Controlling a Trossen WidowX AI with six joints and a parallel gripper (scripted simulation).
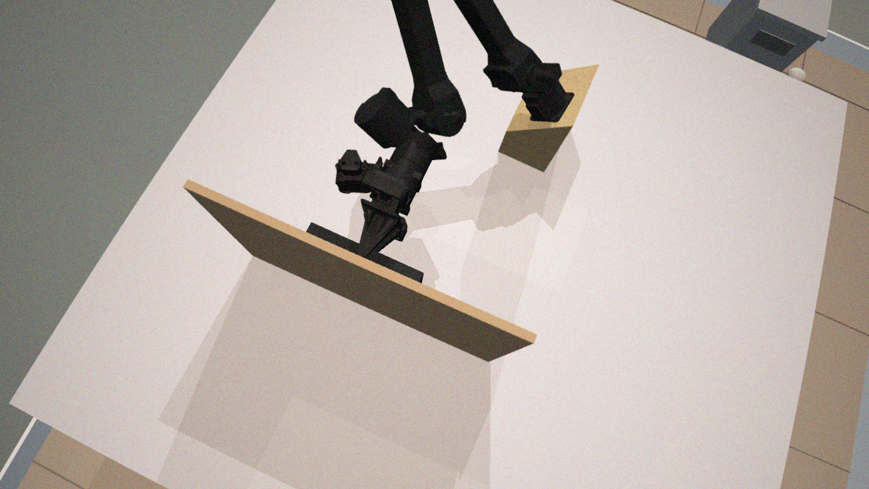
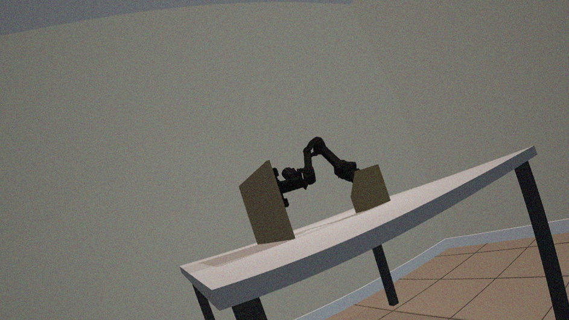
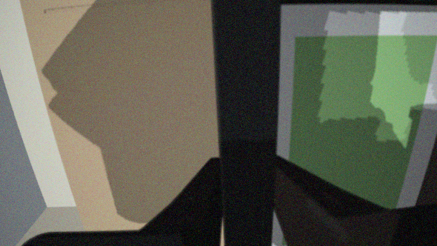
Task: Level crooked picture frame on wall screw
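Right now the black picture frame is 5 cm below my gripper tip. Also, from my gripper tip: wooden wall panel: 1 cm ahead, 1 cm to the left, 7 cm below.
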